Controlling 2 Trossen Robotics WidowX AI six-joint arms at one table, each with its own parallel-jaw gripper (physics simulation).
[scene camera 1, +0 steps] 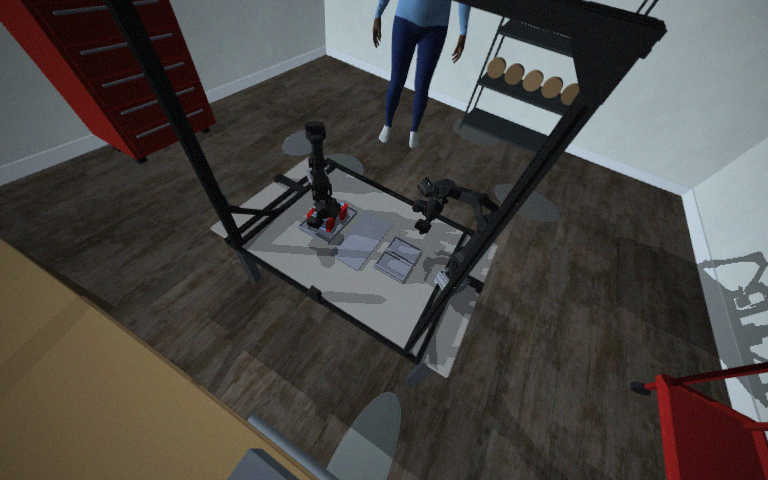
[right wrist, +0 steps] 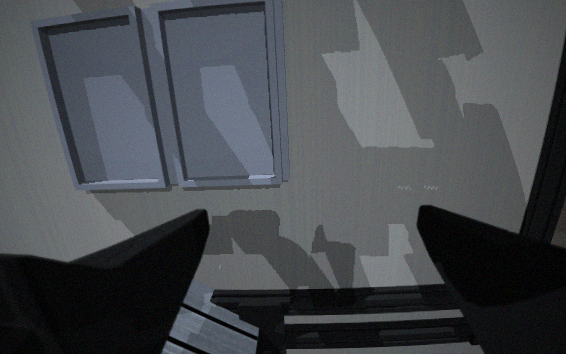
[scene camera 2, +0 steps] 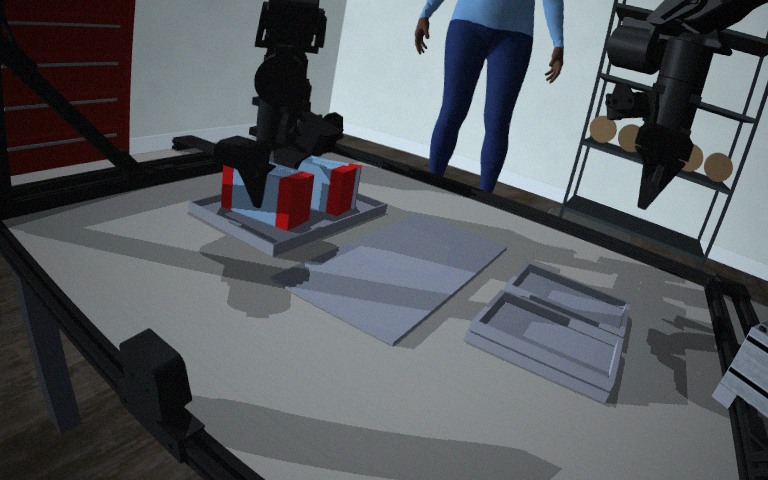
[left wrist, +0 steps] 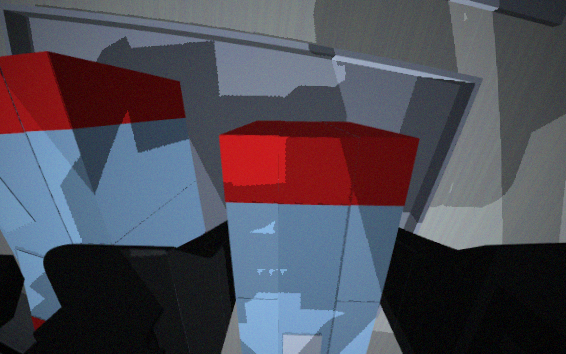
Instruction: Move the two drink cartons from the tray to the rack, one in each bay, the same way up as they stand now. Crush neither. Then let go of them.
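Places are measured from the left arm's base along level axes (x ahead, y left, z up), in millimetres.
Where they show: left gripper, fingertip midpoint: (scene camera 1: 322,222) (scene camera 2: 269,201) (left wrist: 300,216); right gripper, fingertip midpoint: (right wrist: 312,218) (scene camera 2: 642,201).
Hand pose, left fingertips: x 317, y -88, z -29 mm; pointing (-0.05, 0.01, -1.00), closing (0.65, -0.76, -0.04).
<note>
Things, the pixels of their top centre, and the offset from my left fingertips. "pt": a spot on its surface instead.
- nearer carton, top centre: (left wrist: 307,301) (scene camera 2: 268,167) (scene camera 1: 320,215) dx -6, dy -6, dz +48 mm
- farther carton, surface spot: (left wrist: 140,190) pt dx -25, dy +70, dz +28 mm
- two-bay rack, top centre: (right wrist: 157,103) (scene camera 2: 563,310) (scene camera 1: 399,256) dx +322, dy +260, dz -7 mm
Two light-blue cartons with red ends stand on the tray (scene camera 2: 237,230) (scene camera 1: 314,233) (left wrist: 150,26). My left gripper (left wrist: 300,216) (scene camera 1: 325,217) is shut on the nearer carton (left wrist: 315,255) (scene camera 2: 294,200) (scene camera 1: 330,224): both fingers lie flush along its sides, with no gap visible in the left wrist view. The farther carton (left wrist: 140,190) (scene camera 2: 342,189) (scene camera 1: 343,212) stands beside it, at the left in the left wrist view. Neither carton looks crushed. The two-bay rack (scene camera 2: 538,365) (right wrist: 165,125) is empty. My right gripper (right wrist: 312,218) (scene camera 2: 646,195) is wide open and empty, above the table near the rack.
A flat grey panel (scene camera 2: 407,283) (scene camera 1: 362,240) lies between the tray and the rack. A black frame (scene camera 1: 277,274) runs round the table edge, with uprights at its corners. A person (scene camera 2: 487,84) stands behind the table. Shadows of the arms fall across the table.
</note>
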